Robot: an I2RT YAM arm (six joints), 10 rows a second.
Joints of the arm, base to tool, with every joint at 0 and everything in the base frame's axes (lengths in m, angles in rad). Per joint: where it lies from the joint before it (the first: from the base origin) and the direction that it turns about. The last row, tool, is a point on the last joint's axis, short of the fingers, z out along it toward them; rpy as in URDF.
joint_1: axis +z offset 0 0 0.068
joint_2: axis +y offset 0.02 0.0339 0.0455
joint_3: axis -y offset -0.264 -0.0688 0
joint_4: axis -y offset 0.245 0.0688 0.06
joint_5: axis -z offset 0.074 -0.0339 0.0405
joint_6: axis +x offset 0.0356 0 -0.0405
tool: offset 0 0 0 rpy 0 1.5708 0
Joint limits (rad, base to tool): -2.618..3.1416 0..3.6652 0..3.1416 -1.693..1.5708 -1.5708..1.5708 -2.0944..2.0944
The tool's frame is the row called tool.
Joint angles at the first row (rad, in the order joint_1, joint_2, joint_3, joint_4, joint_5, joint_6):
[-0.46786 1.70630 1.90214 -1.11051 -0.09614 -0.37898]
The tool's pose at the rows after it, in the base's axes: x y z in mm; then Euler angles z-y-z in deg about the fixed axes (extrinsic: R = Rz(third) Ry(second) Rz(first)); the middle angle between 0 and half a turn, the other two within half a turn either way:
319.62 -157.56 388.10 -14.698 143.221 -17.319
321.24 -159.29 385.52 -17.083 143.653 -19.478
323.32 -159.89 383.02 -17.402 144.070 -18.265
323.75 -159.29 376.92 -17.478 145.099 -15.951
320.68 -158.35 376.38 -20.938 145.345 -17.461
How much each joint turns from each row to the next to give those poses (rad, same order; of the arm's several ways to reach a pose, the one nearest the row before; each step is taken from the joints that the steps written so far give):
[0.00000 0.01895 -0.00156 -0.00029 -0.00271 -0.01061]
[0.00003 0.00679 -0.00153 0.00347 0.02319 -0.01176]
[-0.00003 0.00858 0.00168 -0.00177 -0.01161 -0.02339]
[-0.00001 0.00025 -0.02042 -0.00045 -0.02070 -0.03631]
[0.00001 -0.01295 -0.01688 0.00185 0.01550 -0.03894]

